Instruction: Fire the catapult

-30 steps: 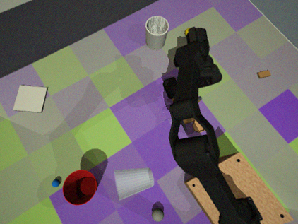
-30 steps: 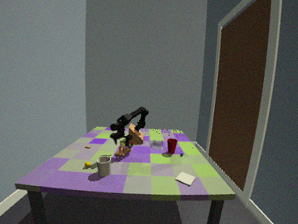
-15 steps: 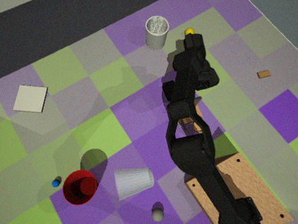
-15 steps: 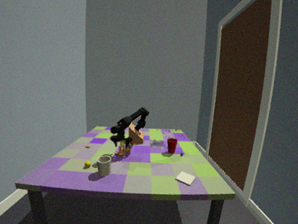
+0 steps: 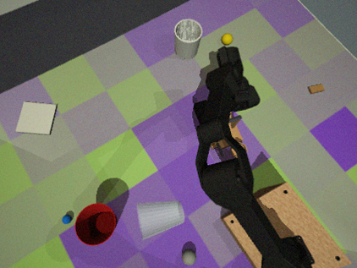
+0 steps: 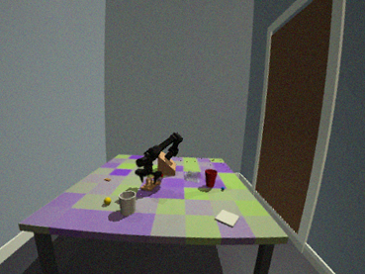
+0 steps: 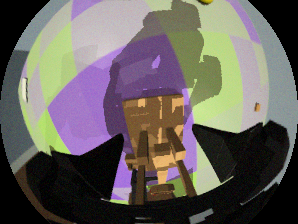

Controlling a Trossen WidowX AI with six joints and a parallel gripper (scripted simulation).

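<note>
My gripper tip is now 220 mm past the red ball, 40 mm to the right of it and 20 mm above it. Also, from my gripper tip: yellow ball: 250 mm ahead, 170 mm to the right, 10 mm below; white mug: 280 mm ahead, 20 mm to the right, 10 mm below; wooden catapult: 70 mm behind, 30 mm to the left, 20 mm above.
</note>
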